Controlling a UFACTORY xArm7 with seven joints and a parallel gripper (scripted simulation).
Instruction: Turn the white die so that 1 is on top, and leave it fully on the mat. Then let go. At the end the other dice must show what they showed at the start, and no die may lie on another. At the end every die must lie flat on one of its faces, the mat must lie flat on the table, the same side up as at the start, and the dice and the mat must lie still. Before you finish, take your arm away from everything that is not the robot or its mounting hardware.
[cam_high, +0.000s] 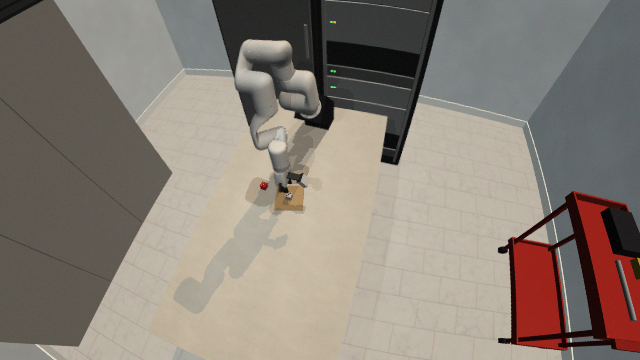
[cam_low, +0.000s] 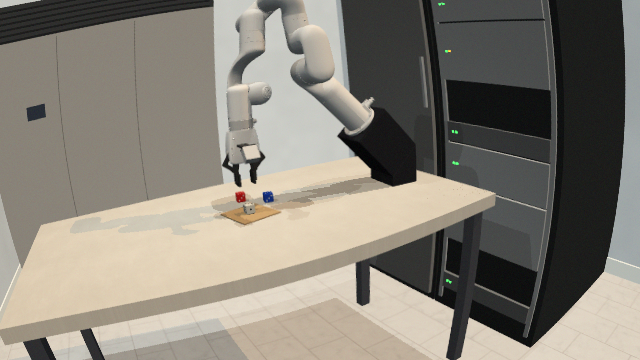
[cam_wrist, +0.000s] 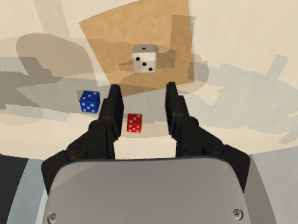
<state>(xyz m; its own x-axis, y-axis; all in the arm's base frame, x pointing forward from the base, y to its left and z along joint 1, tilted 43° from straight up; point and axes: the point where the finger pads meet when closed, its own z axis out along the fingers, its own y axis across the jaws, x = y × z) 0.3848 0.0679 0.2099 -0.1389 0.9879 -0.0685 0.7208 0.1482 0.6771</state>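
Now: the white die 9 cm below my hand. From my hand the other things lie so: red die 15 cm to the right, 10 cm below; then blue die 8 cm behind, 10 cm to the right, 10 cm below; then brown mat 11 cm below.
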